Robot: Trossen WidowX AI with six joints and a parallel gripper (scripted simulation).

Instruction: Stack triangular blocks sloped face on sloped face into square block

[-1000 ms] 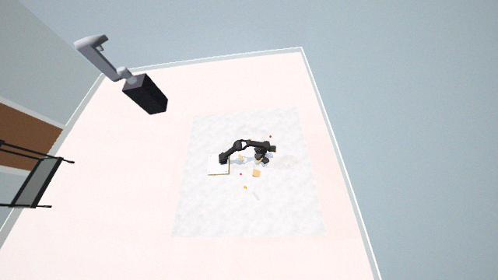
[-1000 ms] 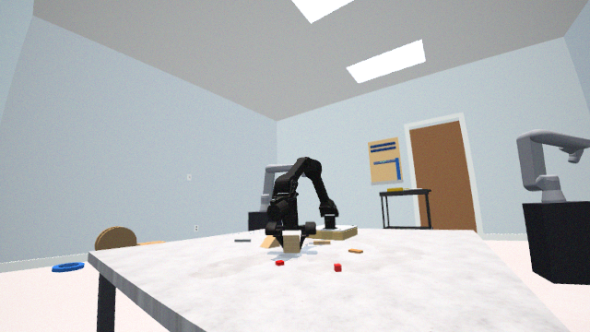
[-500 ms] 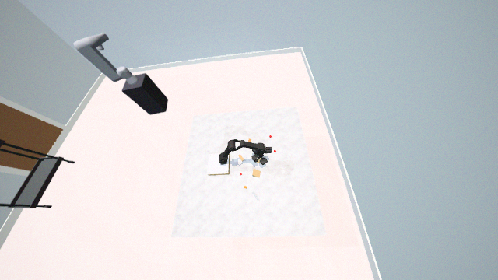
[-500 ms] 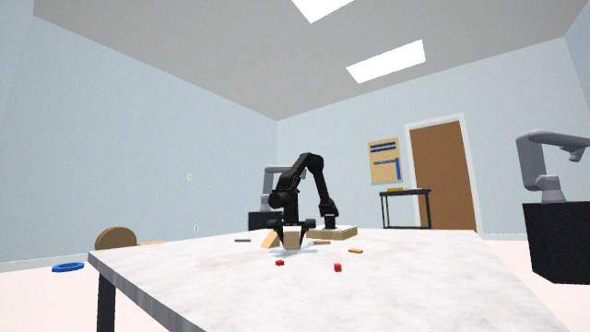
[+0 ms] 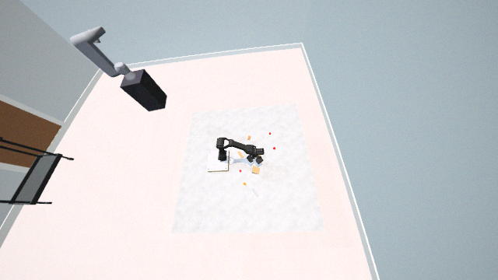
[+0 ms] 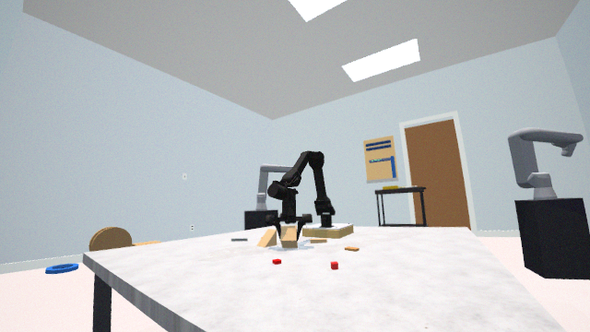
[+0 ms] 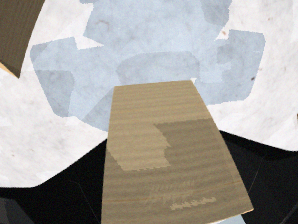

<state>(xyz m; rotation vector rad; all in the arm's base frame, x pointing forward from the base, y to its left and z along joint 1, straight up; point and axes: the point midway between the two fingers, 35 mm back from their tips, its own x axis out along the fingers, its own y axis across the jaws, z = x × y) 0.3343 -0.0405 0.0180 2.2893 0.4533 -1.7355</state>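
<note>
Now: the triangular block 1 cm above my gripper tip. The rest, counted from my gripper tip: grey bar 9 cm behind, 33 cm to the right, 3 cm below; tan slab 17 cm behind, 6 cm to the left, 2 cm below.
</note>
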